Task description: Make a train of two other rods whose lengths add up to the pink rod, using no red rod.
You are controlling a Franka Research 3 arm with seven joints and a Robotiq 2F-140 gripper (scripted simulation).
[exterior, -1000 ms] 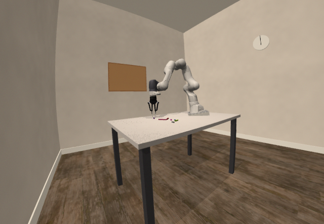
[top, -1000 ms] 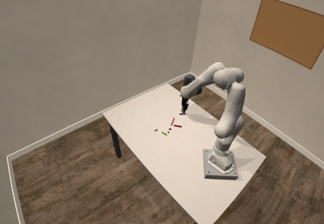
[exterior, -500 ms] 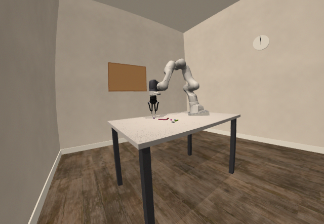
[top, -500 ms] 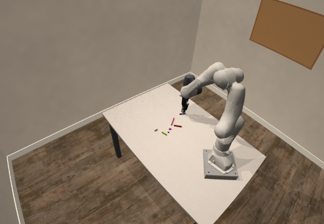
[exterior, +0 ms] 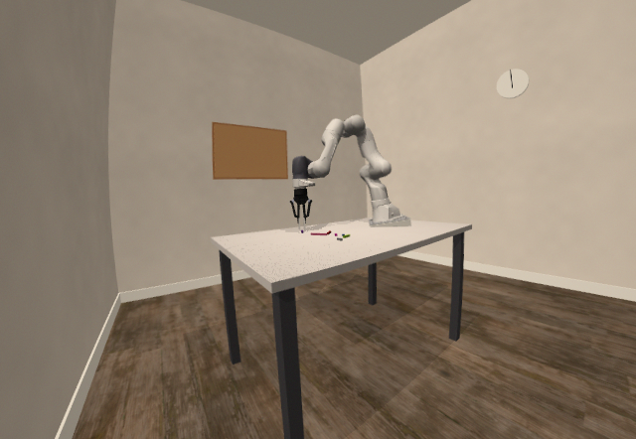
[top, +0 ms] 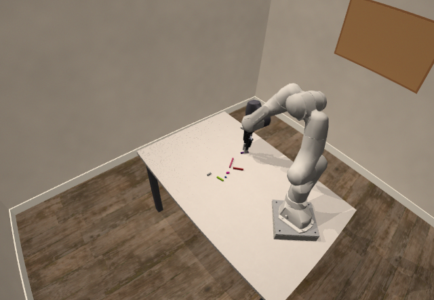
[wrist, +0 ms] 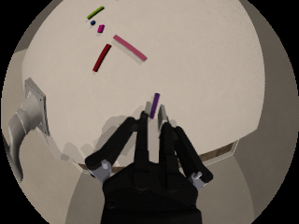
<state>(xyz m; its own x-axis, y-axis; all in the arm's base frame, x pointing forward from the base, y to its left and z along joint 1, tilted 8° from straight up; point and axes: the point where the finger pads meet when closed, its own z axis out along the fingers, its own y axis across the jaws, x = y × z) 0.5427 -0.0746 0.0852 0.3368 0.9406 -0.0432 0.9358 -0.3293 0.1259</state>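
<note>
The purple rod is 50 mm below my hand. Also, from my hand: red rod (130 mm to the left, 100 mm behind, 50 mm below); then pink rod (140 mm to the left, 50 mm below, 30 mm behind); then magenta rod (210 mm to the left, 100 mm behind, 50 mm below).
</note>
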